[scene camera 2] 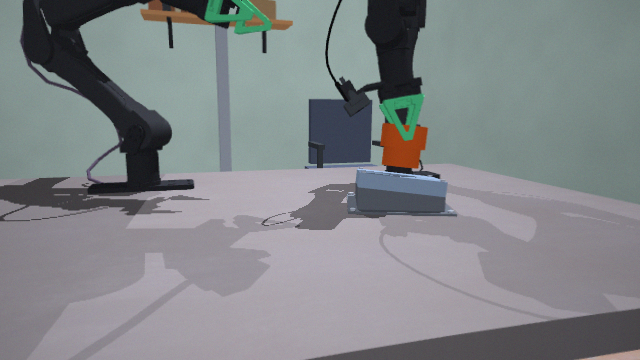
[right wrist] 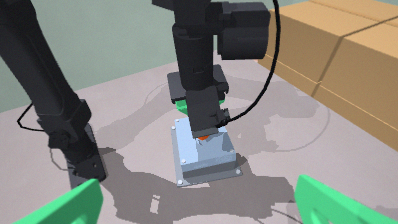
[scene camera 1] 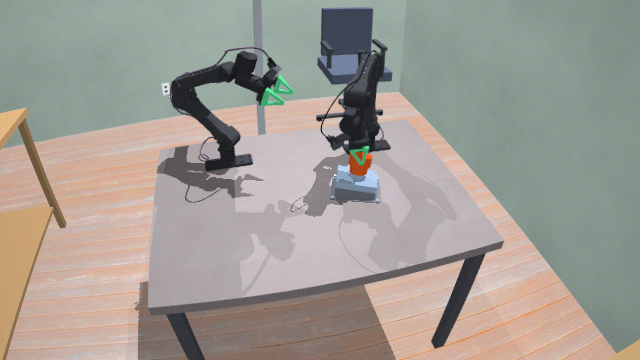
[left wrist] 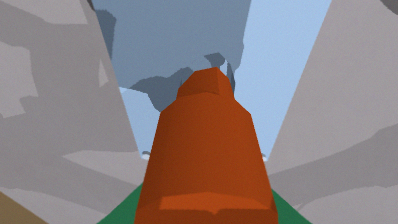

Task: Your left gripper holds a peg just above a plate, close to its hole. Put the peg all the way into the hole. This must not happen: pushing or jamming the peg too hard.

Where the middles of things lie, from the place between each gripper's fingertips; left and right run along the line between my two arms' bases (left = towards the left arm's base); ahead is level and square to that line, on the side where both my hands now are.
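Labels:
My left gripper (scene camera 2: 406,140) is 20 mm above the orange peg (scene camera 2: 397,152). Counted from my left hand, the light blue plate (scene camera 2: 416,184) is 10 mm to the right and 90 mm below.
The orange peg is 24 cm to the left of my right hand (scene camera 1: 288,98), 14 cm ahead of it and 23 cm below it. As for the light blue plate, it is 29 cm below my right hand, 14 cm ahead of it and 23 cm to the left of it.

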